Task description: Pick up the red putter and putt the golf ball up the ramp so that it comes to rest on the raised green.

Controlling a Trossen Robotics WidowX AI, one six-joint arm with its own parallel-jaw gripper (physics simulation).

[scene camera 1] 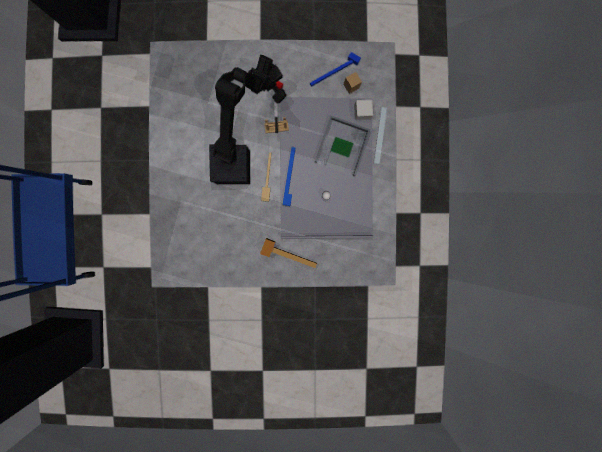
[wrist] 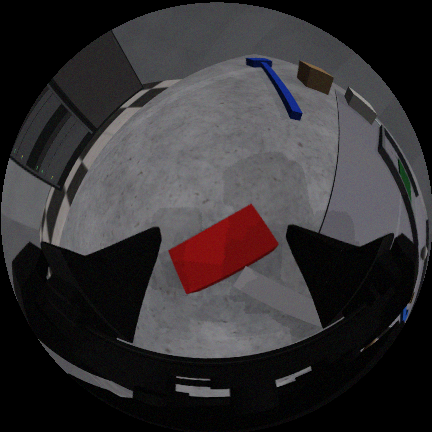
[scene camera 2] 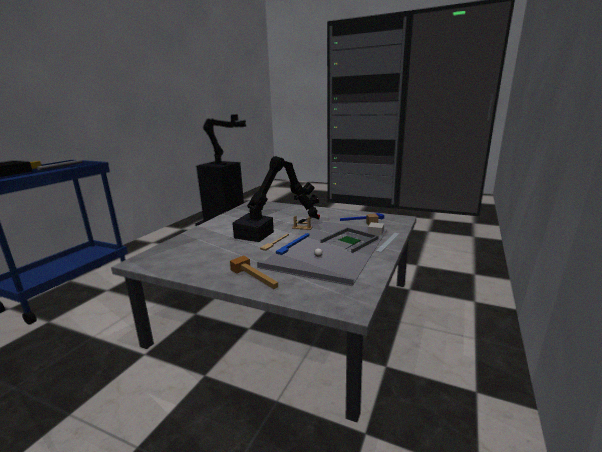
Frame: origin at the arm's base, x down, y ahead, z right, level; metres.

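Seen in the pictures: gripper, between the fingertips: (scene camera 1: 278, 83) (wrist: 225, 232) (scene camera 2: 317, 215); arm's base, origin of its link: (scene camera 1: 228, 157) (scene camera 2: 255, 218).
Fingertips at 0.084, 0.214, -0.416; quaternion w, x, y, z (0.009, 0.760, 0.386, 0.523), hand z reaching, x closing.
Note:
Offsets run from my fingertips to a thing's top centre, as dx, dy, dz. Level surfaces: height alone.
The red putter's head {-0.015, -0.011, +0.006} (scene camera 1: 279, 85) (scene camera 2: 318, 216) (wrist: 223, 255) shows between the fingers in the wrist view. Its pale shaft (scene camera 1: 276, 111) (wrist: 280, 295) runs to a small wooden stand (scene camera 1: 284, 126) (scene camera 2: 302, 228), where a dark part of it lies across. My gripper (scene camera 1: 280, 89) (scene camera 2: 316, 215) (wrist: 225, 232) is open around the red head, with a gap on each side; its height above the head is unclear. The white golf ball {-0.031, +0.266, +0.566} (scene camera 1: 326, 195) (scene camera 2: 318, 252) sits on the grey ramp board {dx +0.012} (scene camera 1: 310, 220) (scene camera 2: 300, 265) (wrist: 357, 165), apart from the green {+0.006, +0.341, +0.310} (scene camera 1: 342, 147) (scene camera 2: 349, 240) (wrist: 405, 179) inside low rails.
A blue hammer {-0.011, +0.284, -0.093} (scene camera 1: 335, 71) (scene camera 2: 354, 218) (wrist: 281, 90), brown block {-0.045, +0.377, -0.016} (scene camera 1: 352, 83) (scene camera 2: 372, 219) (wrist: 315, 77) and white block {-0.033, +0.440, +0.117} (scene camera 1: 364, 108) (scene camera 2: 376, 228) (wrist: 361, 105) lie beyond. A blue club {-0.002, +0.083, +0.476} (scene camera 1: 290, 175) (scene camera 2: 295, 242), wooden spatula {+0.005, -0.037, +0.482} (scene camera 1: 268, 175) (scene camera 2: 275, 242) and mallet {-0.038, +0.094, +0.883} (scene camera 1: 295, 256) (scene camera 2: 257, 274) lie nearer the base.

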